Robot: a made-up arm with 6 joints.
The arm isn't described. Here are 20 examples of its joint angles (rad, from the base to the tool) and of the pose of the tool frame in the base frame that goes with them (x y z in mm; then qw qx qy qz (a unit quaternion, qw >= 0)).
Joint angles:
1: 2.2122 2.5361 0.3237 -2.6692 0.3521 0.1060
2: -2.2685 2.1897 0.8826 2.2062 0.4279 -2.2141
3: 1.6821 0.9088 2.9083 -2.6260 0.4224 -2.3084
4: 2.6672 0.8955 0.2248 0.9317 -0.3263 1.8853
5: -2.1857 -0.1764 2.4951 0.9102 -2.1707 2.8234
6: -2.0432 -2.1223 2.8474 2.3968 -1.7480 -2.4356
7: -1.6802 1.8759 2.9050 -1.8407 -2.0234 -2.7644
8: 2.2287 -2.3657 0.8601 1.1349 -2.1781 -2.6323
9: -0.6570 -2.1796 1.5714 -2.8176 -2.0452 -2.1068
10: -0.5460 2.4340 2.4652 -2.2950 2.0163 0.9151
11: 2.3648 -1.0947 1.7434 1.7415 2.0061 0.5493
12: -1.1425 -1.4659 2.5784 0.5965 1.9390 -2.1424
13: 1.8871 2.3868 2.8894 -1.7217 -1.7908 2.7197
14: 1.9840 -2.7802 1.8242 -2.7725 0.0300 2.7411
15: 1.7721 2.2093 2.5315 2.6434 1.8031 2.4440
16: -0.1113 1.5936 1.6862 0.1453 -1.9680 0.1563
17: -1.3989 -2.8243 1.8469 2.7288 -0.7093 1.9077
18: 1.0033 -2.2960 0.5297 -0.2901 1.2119 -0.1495
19: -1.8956 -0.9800 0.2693 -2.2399 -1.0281 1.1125
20: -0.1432 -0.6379 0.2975 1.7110 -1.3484 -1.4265
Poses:
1: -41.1 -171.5 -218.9 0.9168 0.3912 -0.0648 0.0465
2: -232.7 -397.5 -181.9 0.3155 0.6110 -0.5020 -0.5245
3: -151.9 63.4 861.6 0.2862 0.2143 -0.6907 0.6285
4: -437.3 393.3 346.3 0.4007 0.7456 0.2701 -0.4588
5: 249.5 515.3 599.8 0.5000 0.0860 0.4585 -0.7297
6: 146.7 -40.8 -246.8 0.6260 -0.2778 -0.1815 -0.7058
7: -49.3 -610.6 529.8 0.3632 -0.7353 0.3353 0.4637
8: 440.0 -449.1 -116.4 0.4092 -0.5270 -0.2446 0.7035
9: -404.7 512.4 -57.2 0.9187 0.2512 0.0486 0.3010
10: 633.2 -227.0 28.3 0.3461 0.0507 -0.6469 -0.6776
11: 562.6 -519.3 391.2 0.2112 -0.3428 -0.8750 -0.2688
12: -358.1 391.6 -80.5 0.1841 -0.6514 0.7178 0.1629
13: -171.8 621.9 165.2 0.6987 0.0394 0.2922 -0.6519
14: -81.2 -219.0 -337.5 0.4352 0.0172 0.7111 0.5520
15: -244.9 576.1 431.0 0.4364 0.3817 0.7552 0.3057
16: 653.7 -220.1 420.9 0.6873 0.5591 0.4484 -0.1178
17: 162.7 49.8 -339.0 0.1939 0.2754 -0.7823 -0.5240
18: -191.0 -568.3 337.1 0.7325 0.1695 0.6573 0.0505
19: 92.4 -25.1 759.3 0.7308 -0.0344 -0.3901 0.5591
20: -42.7 63.0 941.8 0.5933 0.0674 -0.7955 -0.1029
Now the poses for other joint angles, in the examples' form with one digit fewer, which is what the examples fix.
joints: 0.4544 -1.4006 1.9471 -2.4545 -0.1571 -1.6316
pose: -654 -183 345 0.231 -0.212 -0.802 -0.509
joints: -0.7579 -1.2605 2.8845 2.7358 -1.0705 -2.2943
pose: -203 436 -9 0.876 0.411 0.215 -0.131
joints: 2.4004 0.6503 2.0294 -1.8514 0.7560 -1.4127
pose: -292 191 894 0.463 -0.367 -0.389 0.707
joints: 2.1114 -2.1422 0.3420 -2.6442 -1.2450 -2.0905
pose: 158 -483 488 0.131 0.288 -0.902 -0.295
